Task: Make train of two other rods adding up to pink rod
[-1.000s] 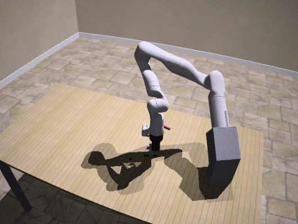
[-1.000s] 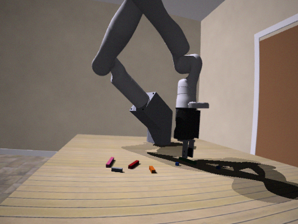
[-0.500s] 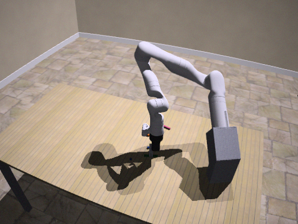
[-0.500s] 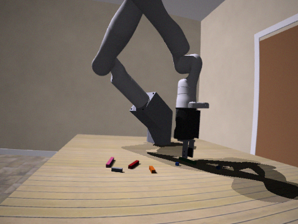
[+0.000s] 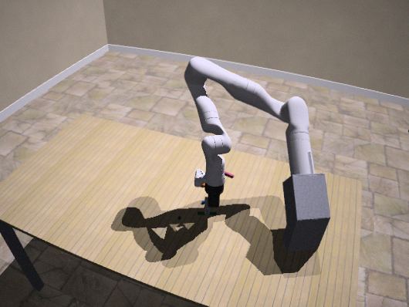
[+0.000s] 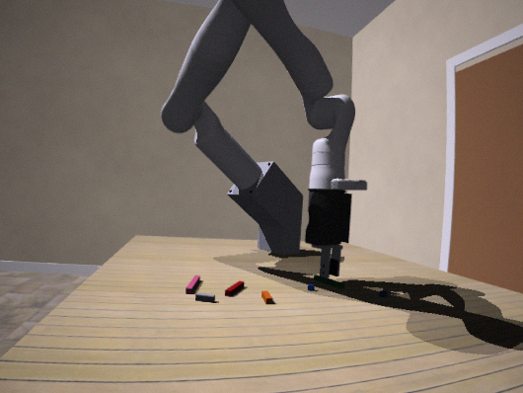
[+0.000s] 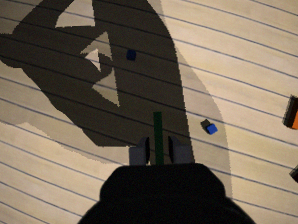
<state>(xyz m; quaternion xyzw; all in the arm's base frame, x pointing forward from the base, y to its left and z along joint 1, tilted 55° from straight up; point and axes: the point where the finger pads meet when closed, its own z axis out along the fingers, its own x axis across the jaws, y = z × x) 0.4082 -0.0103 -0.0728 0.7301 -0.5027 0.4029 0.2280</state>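
Now: the green rod 30 mm below my hand. From my hand the other things lie so: grey rod 40 mm ahead, 270 mm to the right, 30 mm below; then orange rod 60 mm ahead, 170 mm to the right, 30 mm below; then red rod 210 mm to the right, 30 mm below.
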